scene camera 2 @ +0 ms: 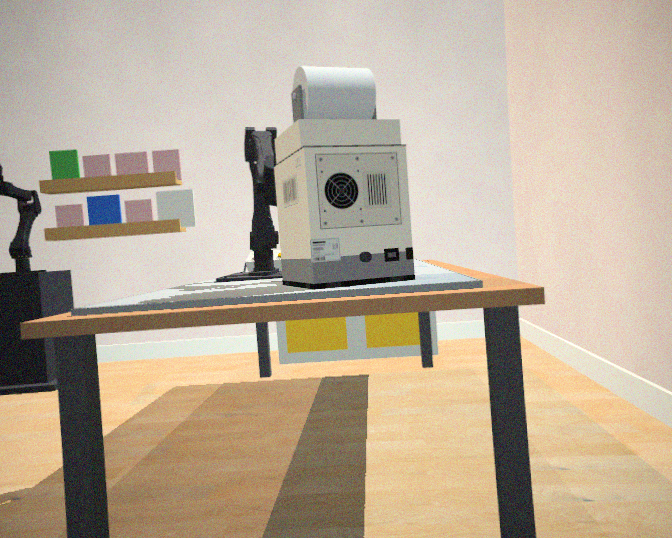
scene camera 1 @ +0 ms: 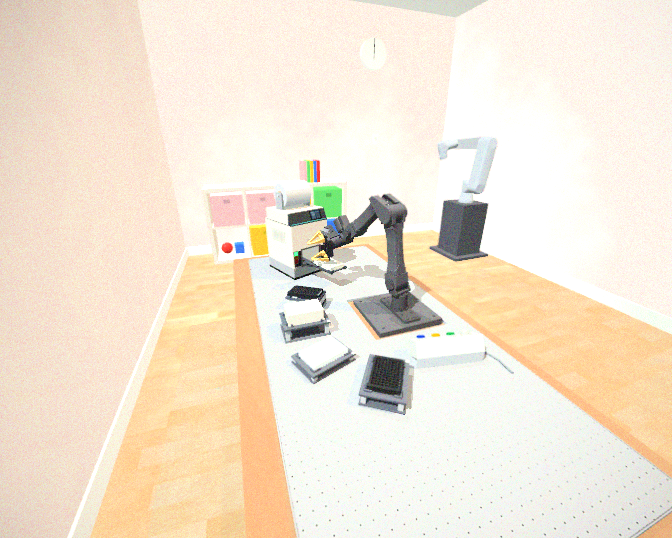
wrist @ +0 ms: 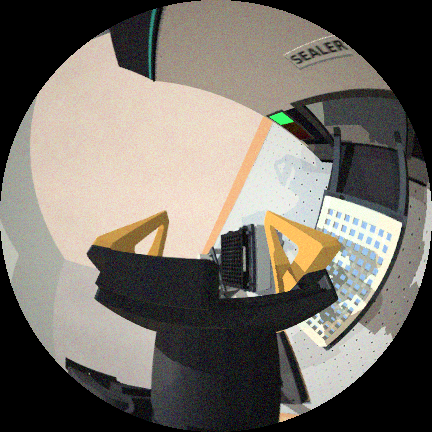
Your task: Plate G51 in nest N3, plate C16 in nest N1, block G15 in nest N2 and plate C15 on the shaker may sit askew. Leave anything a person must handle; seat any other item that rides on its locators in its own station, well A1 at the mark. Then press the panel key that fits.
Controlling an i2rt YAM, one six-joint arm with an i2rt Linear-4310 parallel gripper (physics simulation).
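Observation:
My gripper (scene camera 1: 311, 251) (wrist: 216, 215) is open and empty in front of the sealer (scene camera 1: 288, 238) (scene camera 2: 361, 218) (wrist: 215, 55). A pale plate with blue wells (scene camera 1: 334, 268) (wrist: 357, 227) lies at the sealer's dark carriage (wrist: 370, 172), below and right of the right finger in the wrist view. A black plate (scene camera 1: 305, 291) (wrist: 233, 259) sits tilted on a grey station. Nearer in scene camera 1, a thick white block (scene camera 1: 304, 312), a white plate (scene camera 1: 323, 353) and a black plate (scene camera 1: 386, 373) rest on separate stations. Station labels and exact seating are too small to tell. The key panel (scene camera 1: 450, 353) shows blue, orange and green keys.
The arm's base plate (scene camera 1: 378, 325) stands between the sealer and the key panel. A cable (scene camera 1: 498, 360) runs from the panel. A white roll (scene camera 1: 295, 195) (scene camera 2: 339, 92) sits on top of the sealer. Another arm (scene camera 1: 483, 165) stands on a dark pedestal off the table.

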